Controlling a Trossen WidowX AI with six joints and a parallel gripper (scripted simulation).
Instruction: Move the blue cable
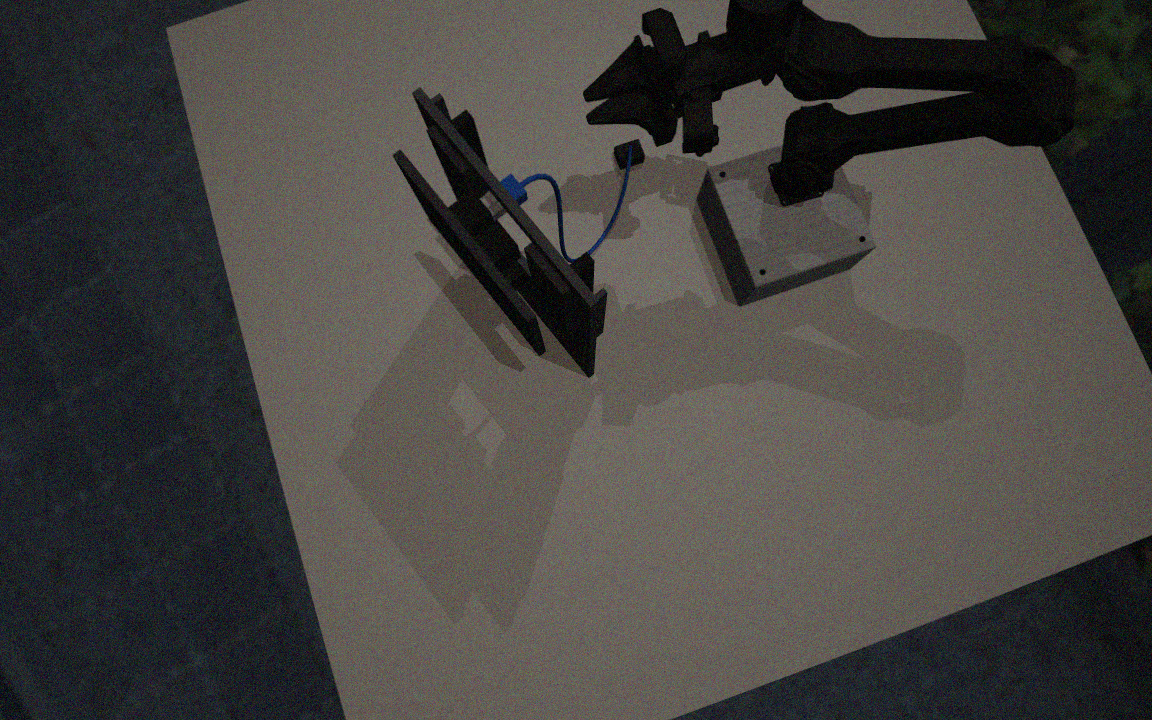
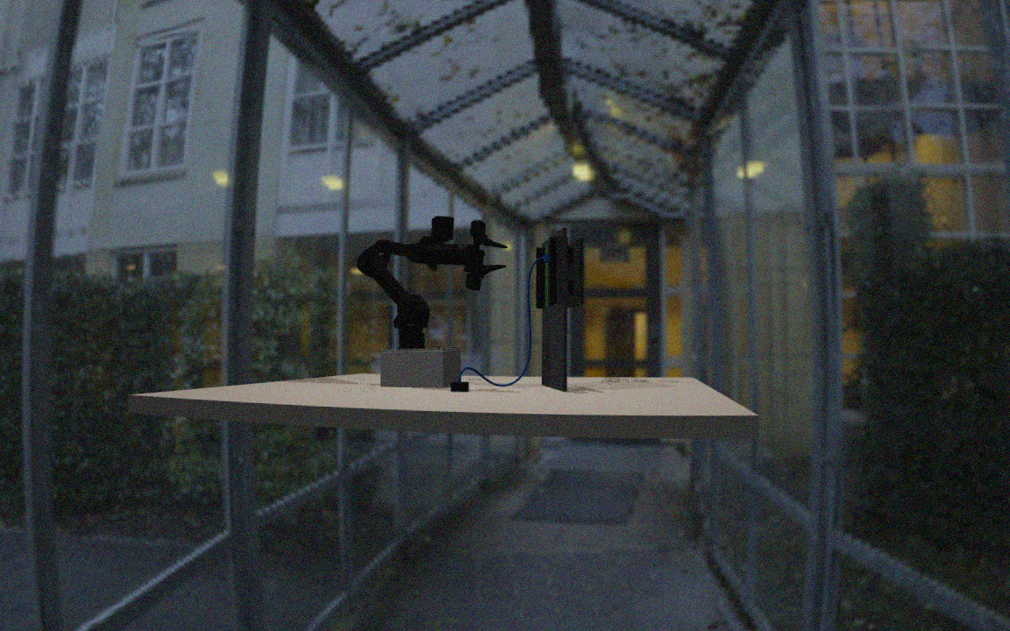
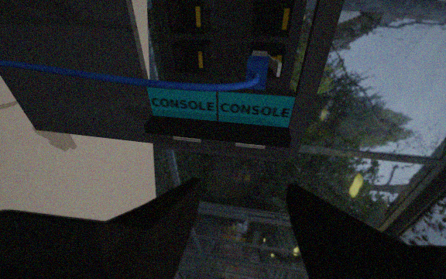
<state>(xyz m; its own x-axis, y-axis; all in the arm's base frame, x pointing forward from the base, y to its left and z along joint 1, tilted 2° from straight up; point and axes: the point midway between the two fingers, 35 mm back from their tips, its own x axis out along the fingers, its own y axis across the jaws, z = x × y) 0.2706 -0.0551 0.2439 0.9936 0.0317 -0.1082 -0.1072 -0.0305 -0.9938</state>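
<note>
Now: gripper tip 130 mm short of the blue plug, 80 mm to the right of it and 10 mm below it. The rest, counted from my gripper tip: black block 350 mm below, 100 mm behind, 90 mm to the right.
</note>
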